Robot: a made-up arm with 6 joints.
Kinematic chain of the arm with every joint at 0, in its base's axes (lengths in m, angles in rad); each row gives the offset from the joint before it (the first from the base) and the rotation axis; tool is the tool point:
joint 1: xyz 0 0 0.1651 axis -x
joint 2: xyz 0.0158 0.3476 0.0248 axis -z
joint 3: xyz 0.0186 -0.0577 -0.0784 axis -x
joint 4: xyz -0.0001 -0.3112 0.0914 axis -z
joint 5: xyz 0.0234 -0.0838 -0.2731 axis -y
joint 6: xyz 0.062 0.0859 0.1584 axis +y
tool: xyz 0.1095 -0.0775 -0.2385
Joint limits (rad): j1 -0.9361..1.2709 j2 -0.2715..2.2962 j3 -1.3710..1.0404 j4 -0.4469..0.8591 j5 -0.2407..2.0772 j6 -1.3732..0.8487
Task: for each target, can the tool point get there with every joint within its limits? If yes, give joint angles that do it. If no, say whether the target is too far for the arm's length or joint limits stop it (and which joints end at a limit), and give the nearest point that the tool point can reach.
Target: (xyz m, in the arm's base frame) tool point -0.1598 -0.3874 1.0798
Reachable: no: joint limits stop it (at a limit: joint 1, joint 2, joint 3, joint 4, joint 6) | nearest point -0.2513 -0.1544 0.7823 | short by 0.389 m
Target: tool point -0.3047 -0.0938 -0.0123
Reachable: yes | joints 0.7388 1.2493 -0.1332 -0.1944 1.2852 0.2084
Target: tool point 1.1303 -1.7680 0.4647
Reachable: no: too far | nearest point 0.3502 -0.5407 0.0674 | short by 1.508 m
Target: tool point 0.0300 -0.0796 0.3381
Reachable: yes | joints 0.2080 0.4905 0.5572 0.0617 0.7886 -0.4289
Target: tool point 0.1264 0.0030 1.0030
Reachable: no: joint limits stop it (at a limit: joint 1, joint 2, joint 3, joint 6) | nearest point -0.0014 0.0775 0.9033 | short by 0.178 m
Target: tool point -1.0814 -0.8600 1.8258
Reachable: no: too far | nearest point -0.4438 -0.1109 0.8325 | short by 1.398 m
